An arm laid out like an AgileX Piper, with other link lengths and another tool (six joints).
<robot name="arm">
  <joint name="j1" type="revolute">
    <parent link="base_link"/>
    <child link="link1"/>
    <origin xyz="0 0 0.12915" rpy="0 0 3.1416"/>
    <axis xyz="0 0 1"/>
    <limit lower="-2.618" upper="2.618"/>
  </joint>
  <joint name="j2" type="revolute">
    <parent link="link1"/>
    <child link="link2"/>
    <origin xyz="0 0 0" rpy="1.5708 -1.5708 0"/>
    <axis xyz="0 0 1"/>
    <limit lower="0" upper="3.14"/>
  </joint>
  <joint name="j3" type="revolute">
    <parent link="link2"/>
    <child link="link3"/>
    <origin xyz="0.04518 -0.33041 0" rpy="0 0 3.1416"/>
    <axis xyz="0 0 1"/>
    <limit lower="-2.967" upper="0"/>
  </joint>
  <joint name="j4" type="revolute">
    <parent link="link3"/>
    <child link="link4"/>
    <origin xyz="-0.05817 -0.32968 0" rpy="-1.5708 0 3.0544"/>
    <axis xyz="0 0 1"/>
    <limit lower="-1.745" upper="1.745"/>
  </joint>
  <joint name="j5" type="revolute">
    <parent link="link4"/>
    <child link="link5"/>
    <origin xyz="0 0 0" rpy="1.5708 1.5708 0"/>
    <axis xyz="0 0 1"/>
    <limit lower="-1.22" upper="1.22"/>
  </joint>
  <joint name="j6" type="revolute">
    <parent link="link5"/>
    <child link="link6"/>
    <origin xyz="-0.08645 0 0" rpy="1.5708 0 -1.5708"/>
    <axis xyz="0 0 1"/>
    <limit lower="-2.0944" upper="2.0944"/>
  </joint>
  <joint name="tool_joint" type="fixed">
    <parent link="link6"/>
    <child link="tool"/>
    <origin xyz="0.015 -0.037 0.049" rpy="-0.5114 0 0.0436"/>
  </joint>
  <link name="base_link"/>
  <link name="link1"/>
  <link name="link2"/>
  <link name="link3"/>
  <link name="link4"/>
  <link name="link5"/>
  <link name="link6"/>
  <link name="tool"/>
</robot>
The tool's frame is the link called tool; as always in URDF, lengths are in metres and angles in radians.
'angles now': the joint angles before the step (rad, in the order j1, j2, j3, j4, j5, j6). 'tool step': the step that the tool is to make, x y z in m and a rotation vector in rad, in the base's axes. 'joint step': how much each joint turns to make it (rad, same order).
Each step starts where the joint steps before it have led.
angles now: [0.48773 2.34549 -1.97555 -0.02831 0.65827 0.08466]
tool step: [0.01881 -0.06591 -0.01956 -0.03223 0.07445 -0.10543]
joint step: [-0.10383 0.02403 0.00094 0.00327 0.05609 -0.00087]
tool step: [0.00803 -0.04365 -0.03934 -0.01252 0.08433 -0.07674]
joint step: [-0.07038 0.05710 0.00112 0.01819 0.02530 0.00001]
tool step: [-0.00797 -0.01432 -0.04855 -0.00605 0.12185 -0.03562]
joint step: [-0.02321 0.07150 -0.00004 0.03289 0.04668 -0.00001]
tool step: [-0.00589 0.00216 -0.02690 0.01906 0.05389 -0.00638]
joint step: [-0.00106 0.04071 -0.00002 0.04230 0.00598 -0.01385]
